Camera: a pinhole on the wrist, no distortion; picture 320 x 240 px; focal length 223.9 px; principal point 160.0 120.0 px. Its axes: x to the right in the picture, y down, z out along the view. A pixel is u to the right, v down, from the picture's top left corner.
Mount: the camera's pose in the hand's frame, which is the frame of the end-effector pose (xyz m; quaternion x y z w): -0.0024 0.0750 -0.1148 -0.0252 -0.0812 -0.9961 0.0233
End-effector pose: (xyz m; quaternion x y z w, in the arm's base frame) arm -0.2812 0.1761 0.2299 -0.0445 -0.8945 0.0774 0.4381
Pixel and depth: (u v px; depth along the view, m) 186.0 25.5 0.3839
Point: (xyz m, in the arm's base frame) -0.4446 0.4374 0.0036
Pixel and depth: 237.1 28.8 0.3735
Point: -0.3902 0.4107 -0.0564
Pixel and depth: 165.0 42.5 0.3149
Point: -0.4193 0.3880 0.0804
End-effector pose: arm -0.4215 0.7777 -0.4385 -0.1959 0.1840 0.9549 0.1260
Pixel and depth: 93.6 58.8 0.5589
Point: -0.8162 0.6781 -0.0725
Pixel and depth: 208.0 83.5 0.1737
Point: -0.4503 0.6770 -0.3394
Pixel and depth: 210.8 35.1 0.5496
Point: -0.5670 0.5908 0.0610
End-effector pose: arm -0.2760 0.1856 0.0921 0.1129 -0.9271 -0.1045 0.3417
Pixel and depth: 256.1 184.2 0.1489
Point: -0.2690 0.2584 0.0406
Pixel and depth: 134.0 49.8 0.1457
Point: -0.3235 0.3203 0.1275
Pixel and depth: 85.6 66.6 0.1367
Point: -0.3374 0.2988 0.1476
